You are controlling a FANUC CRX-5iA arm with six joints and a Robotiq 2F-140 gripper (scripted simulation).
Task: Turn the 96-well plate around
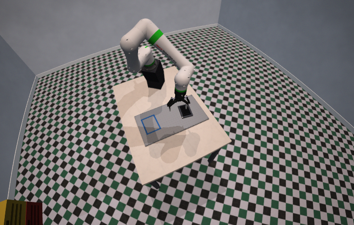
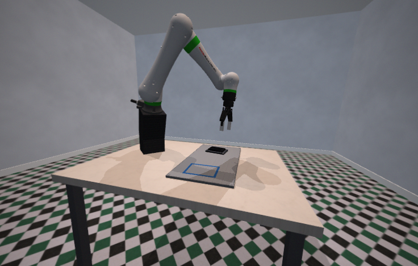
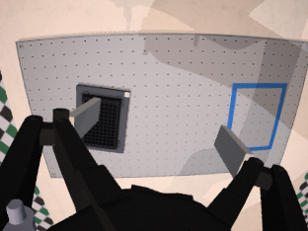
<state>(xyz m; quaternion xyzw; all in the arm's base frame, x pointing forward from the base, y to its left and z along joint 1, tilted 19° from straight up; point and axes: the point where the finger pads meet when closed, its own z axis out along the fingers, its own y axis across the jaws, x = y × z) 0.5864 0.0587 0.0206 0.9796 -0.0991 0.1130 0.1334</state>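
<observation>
Now: hand 80 mm past the black 96-well plate, 120 mm to the right of it and 200 mm above it. Round my hand: dark plate nest N1: 80 mm behind, 120 mm to the left, 210 mm below; white A1 mark: 20 mm behind, 60 mm to the left, 210 mm below.
</observation>
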